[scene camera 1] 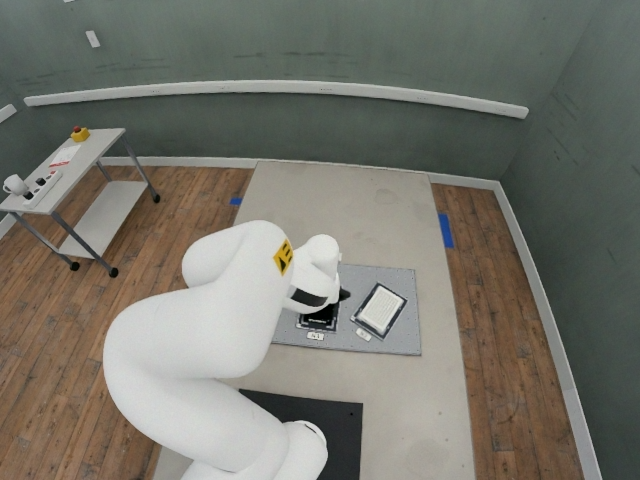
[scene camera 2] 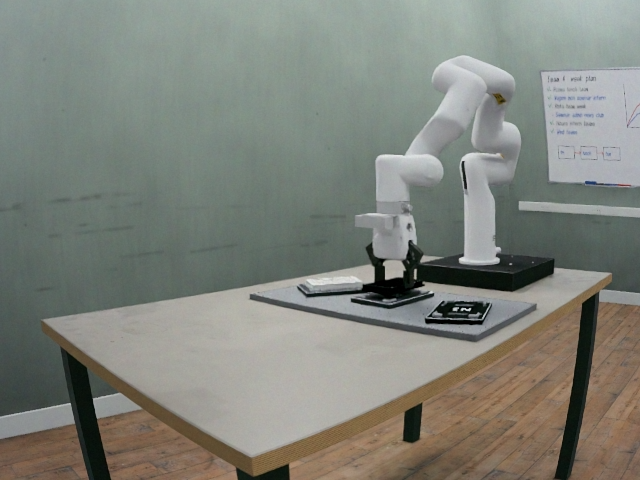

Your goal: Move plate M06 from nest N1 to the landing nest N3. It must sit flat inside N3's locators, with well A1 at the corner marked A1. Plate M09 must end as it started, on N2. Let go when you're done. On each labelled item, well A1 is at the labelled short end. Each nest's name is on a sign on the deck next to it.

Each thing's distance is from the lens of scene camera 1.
white plate M09 (scene camera 1: 385, 312): 0.88 m
